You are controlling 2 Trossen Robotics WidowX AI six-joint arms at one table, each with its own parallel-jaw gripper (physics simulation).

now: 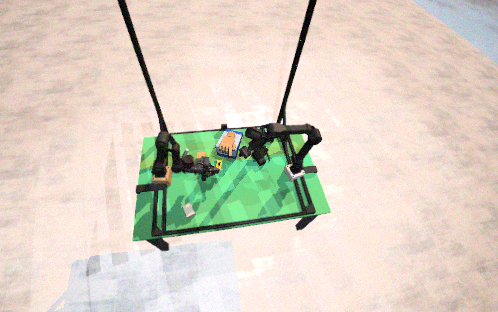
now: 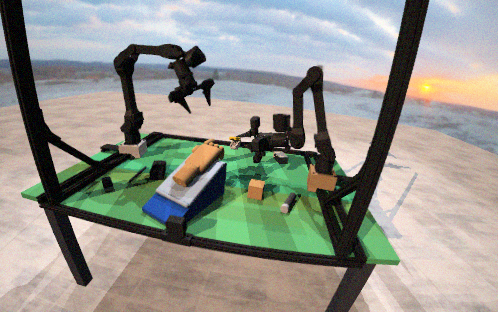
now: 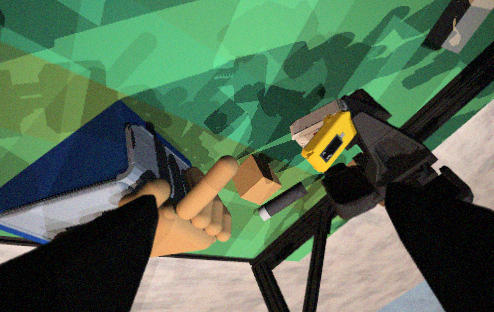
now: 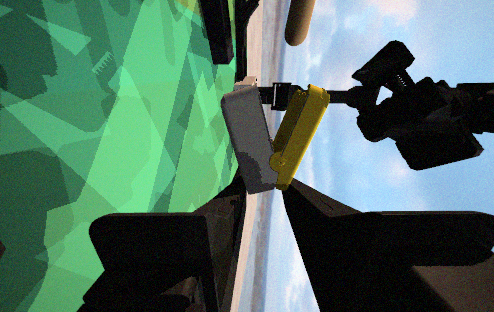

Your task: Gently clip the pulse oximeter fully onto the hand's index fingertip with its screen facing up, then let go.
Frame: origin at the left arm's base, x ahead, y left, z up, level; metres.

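Seen in the pictures: left gripper, fingertip midpoint: (image 2: 200,109) (image 3: 271,200) (image 4: 368,99); right gripper, fingertip midpoint: (image 1: 219,170) (image 3: 348,106) (image 4: 263,181); left arm's base, link origin: (image 1: 295,169) (image 2: 132,142); right arm's base, link origin: (image 1: 160,173) (image 2: 323,170).
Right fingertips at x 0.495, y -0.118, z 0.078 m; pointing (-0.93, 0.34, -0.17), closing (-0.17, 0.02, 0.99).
Offsets run from my right fingertips to a thing's top centre.
The pulse oximeter @[dx -0.006, dy -0.034, dz +0.031 m] (image 1: 219,164) (image 2: 234,142) (image 3: 330,142) (image 4: 305,135) has a yellow half with a dark screen and a grey half. Its jaws stand open in a V. My right gripper (image 4: 263,181) is shut on its hinge end and holds it above the table, screen side up. The tan hand (image 1: 227,142) (image 2: 192,167) lies on a sloped blue wedge (image 2: 212,190) (image 3: 75,145). Its index finger (image 3: 207,187) (image 4: 299,25) sticks out, apart from the oximeter. My left gripper (image 2: 199,108) (image 3: 271,200) is open and empty, high above the table.
An orange cube @[dx +0.069, dy -0.206, dz -0.087 m] (image 1: 201,155) (image 2: 256,190) (image 3: 254,180) and a dark cylinder with a white end @[dx +0.176, dy -0.266, dz -0.110 m] (image 2: 288,203) (image 3: 284,201) lie beside the wedge. Black blocks @[dx -0.312, dy -0.074, dz -0.102 m] (image 2: 158,170) @[dx -0.463, dy -0.201, dz -0.105 m] (image 2: 107,184) and a thin dark stick @[dx -0.392, dy -0.101, dz -0.128 m] (image 2: 136,175) lie on its other side. A pale block @[dx +0.241, dy +0.135, dz -0.107 m] (image 1: 188,210) lies farther off.
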